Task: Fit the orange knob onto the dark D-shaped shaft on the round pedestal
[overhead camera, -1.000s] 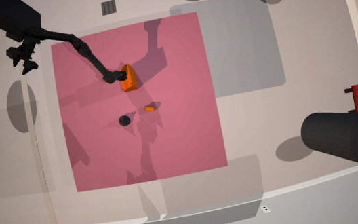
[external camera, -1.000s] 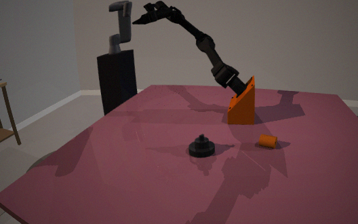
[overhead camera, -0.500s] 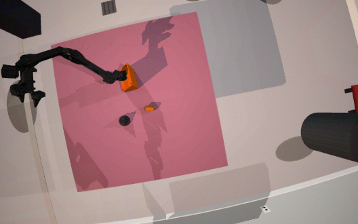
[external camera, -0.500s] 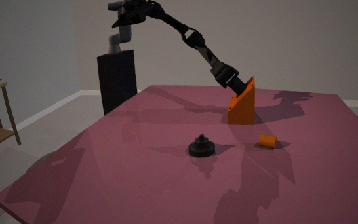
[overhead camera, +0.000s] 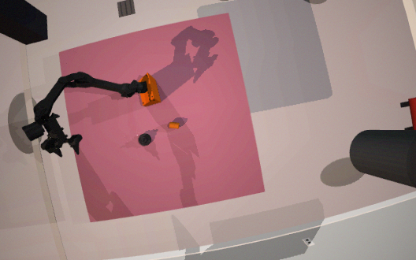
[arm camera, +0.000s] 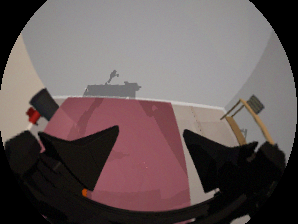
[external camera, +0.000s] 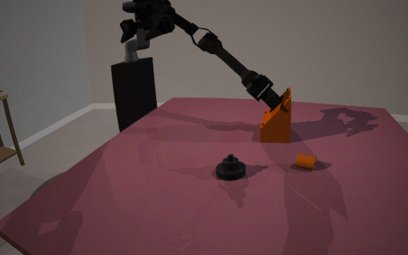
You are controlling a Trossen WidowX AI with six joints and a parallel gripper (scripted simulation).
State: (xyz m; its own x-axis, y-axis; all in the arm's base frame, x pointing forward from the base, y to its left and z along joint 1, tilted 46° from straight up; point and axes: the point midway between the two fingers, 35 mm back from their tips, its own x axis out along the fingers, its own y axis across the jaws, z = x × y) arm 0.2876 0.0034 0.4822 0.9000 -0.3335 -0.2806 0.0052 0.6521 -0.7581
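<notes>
The orange knob lies 9 cm behind my gripper tip, 48 cm to the left of it and 38 cm below it. Also, from my gripper tip: dark round pedestal (2 cm behind, 26 cm to the left, 36 cm below).
</notes>
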